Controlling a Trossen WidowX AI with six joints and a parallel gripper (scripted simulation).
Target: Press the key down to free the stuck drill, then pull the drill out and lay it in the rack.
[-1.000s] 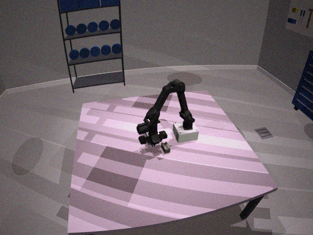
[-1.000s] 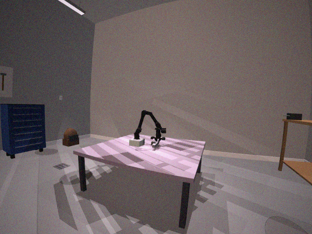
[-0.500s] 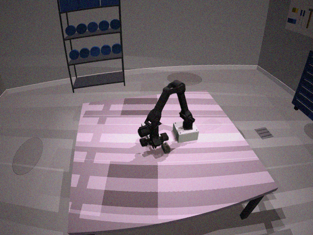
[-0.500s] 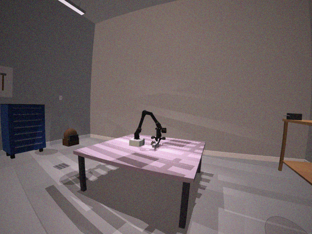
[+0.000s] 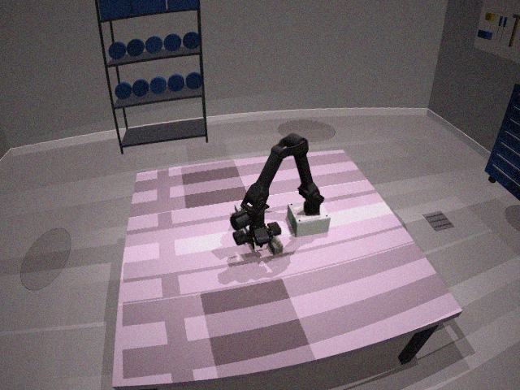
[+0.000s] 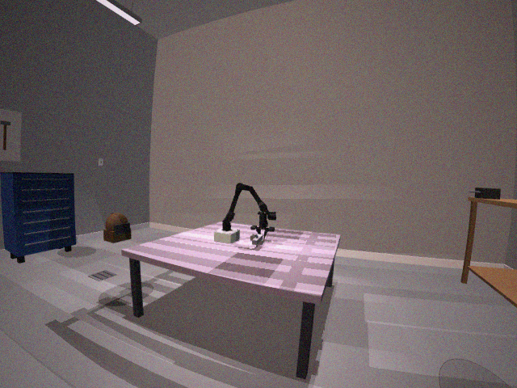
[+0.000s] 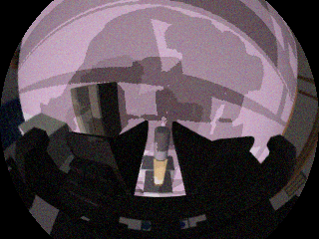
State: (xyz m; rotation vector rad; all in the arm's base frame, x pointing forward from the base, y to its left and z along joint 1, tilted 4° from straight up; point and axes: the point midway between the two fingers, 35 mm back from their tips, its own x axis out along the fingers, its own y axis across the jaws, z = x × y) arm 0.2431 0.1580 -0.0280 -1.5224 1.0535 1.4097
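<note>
Now: the drill 20 mm ahead of my gripper tip, 50 mm to the right of it and 30 mm above it. The rest, counted from my gripper tip: key 60 mm ahead, 170 mm to the right, 40 mm above; grey rack 70 mm behind, 10 mm to the right.
</note>
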